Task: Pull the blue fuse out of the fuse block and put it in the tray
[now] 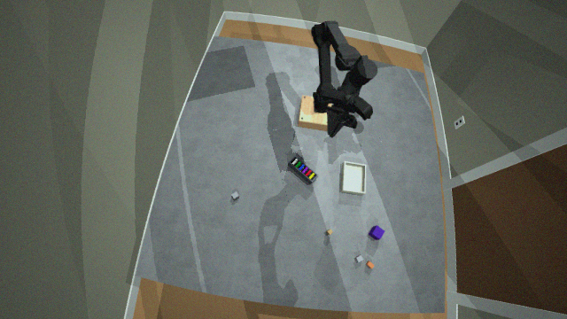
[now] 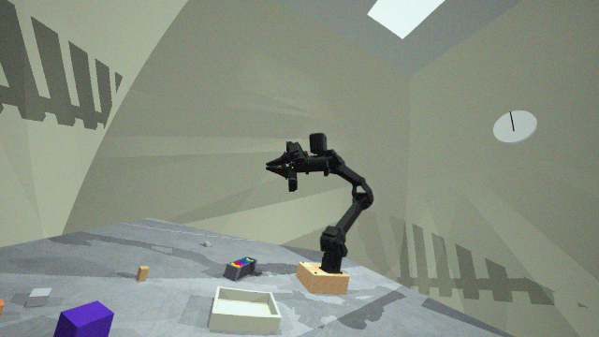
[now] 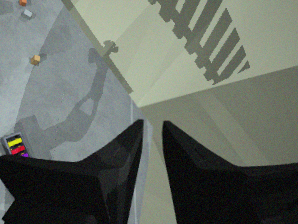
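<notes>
My gripper tip is now 20 mm past the blue fuse, 40 mm to the left of it and 340 mm above it. Round my gripper tip: tan cube: 240 mm ahead, 80 mm to the left, 350 mm below; cream tray: 20 mm ahead, 200 mm to the left, 360 mm below; purple cube: 250 mm ahead, 280 mm to the left, 350 mm below.
</notes>
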